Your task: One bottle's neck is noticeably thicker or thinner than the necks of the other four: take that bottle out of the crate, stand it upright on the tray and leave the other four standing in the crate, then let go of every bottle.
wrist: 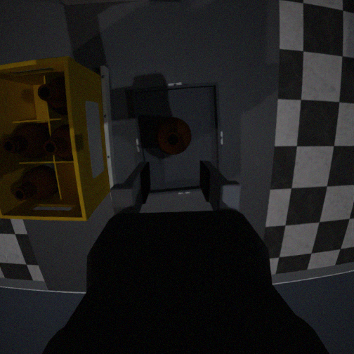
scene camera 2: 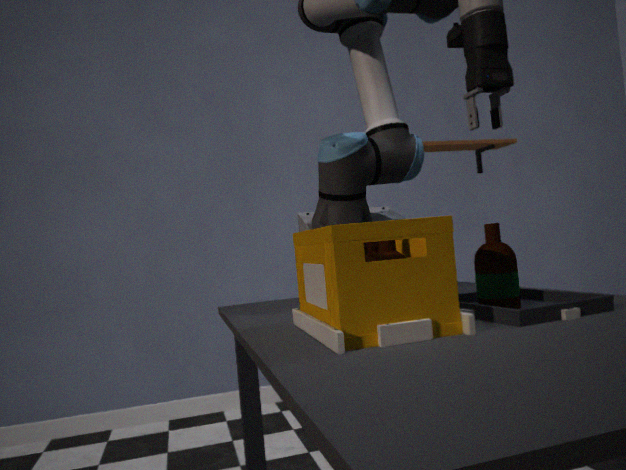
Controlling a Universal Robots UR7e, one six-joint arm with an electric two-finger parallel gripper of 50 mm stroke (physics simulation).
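Frame: origin at the arm's base, x right, y ahead, z up, level; metres.
Seen in the pictures: gripper, between the fingertips: point(scene camera 2: 486, 128).
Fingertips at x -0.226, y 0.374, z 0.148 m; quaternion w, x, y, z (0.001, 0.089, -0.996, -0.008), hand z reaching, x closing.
Pixels of each thing's top centre, then the offset from my fingertips to it. "spot": a spot on its surface instead. Level surfaces: height alone.
- brown bottle with a green label, centre of its top: point(scene camera 2: 491, 223) dx +0.002, dy -0.010, dz -0.173 m
- dark tray, a spot on its surface: point(scene camera 2: 566, 311) spot: dx -0.037, dy +0.138, dz -0.320 m
- yellow crate, centre of its top: point(scene camera 2: 362, 225) dx +0.250, dy +0.033, dz -0.158 m
- dark table, height of its surface: dz -0.333 m
A brown bottle with a green label point(scene camera 2: 497, 284) point(wrist: 174, 136) stands upright on the dark tray point(scene camera 2: 566, 311) point(wrist: 217, 107). Four brown bottles stand in the yellow crate point(scene camera 2: 394, 288) point(wrist: 89, 187); in the wrist view they are one at the top point(wrist: 54, 93), two side by side in the middle point(wrist: 22, 142) point(wrist: 60, 143) and one lower down point(wrist: 35, 185). Their necks are too dim to compare in thickness. My gripper point(scene camera 2: 484, 117) point(wrist: 174, 173) is open and empty, high above the tray and its bottle, apart from both.
White blocks point(scene camera 2: 404, 332) point(wrist: 107, 125) line the crate's foot on the dark table point(scene camera 2: 455, 384). Small white pieces point(scene camera 2: 570, 313) point(wrist: 221, 138) sit at the tray's sides. An orange-brown board point(scene camera 2: 455, 146) is on the wall behind the arm. The crate's walls rise well above the tray's rim.
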